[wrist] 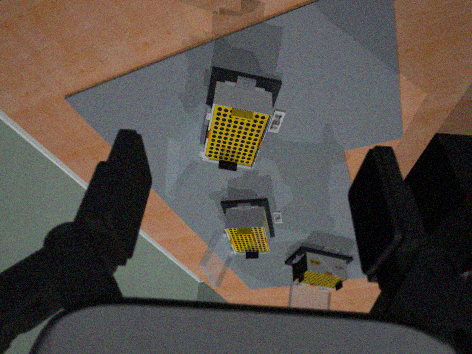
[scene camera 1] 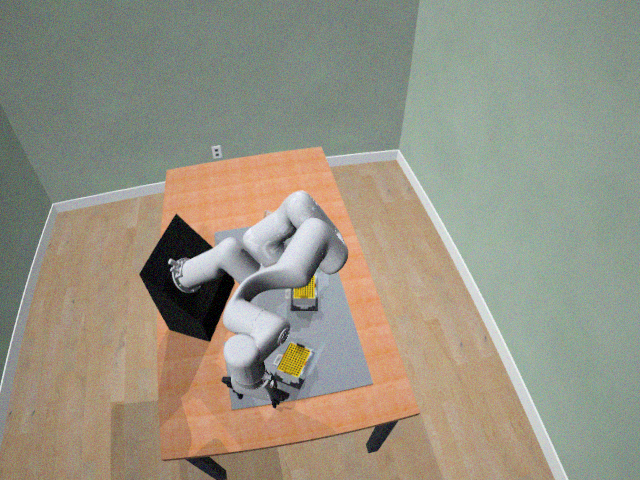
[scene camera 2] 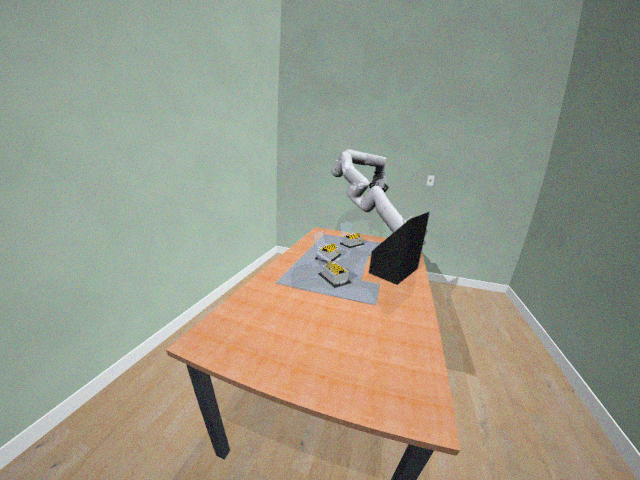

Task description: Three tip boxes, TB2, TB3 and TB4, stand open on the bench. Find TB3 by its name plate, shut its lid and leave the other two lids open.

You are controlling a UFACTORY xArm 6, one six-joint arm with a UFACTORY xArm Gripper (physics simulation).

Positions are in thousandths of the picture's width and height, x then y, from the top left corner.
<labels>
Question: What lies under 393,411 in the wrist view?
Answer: A clear lid.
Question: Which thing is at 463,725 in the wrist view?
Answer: A clear lid.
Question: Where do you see a grey mat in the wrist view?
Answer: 721,256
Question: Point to a clear lid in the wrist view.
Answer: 635,838
</labels>
